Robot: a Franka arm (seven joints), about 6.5 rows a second.
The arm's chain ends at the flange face. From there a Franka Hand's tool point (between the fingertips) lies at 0.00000 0.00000 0.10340 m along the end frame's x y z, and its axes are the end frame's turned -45 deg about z.
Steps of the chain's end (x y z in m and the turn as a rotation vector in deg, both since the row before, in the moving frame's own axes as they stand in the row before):
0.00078 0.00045 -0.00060 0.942 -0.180 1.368
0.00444 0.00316 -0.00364 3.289 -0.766 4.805
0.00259 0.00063 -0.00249 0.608 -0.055 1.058
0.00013 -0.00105 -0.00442 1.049 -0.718 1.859
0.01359 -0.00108 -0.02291 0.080 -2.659 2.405
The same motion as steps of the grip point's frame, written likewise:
0.00122 -0.00055 -0.00061 0.793 0.539 1.368
0.00434 0.00034 -0.00382 2.867 1.784 4.805
0.00210 0.00144 -0.00250 0.469 0.391 1.058
0.00129 -0.00290 -0.00445 1.249 0.234 1.859
0.00716 0.00528 -0.02302 1.937 -1.824 2.405

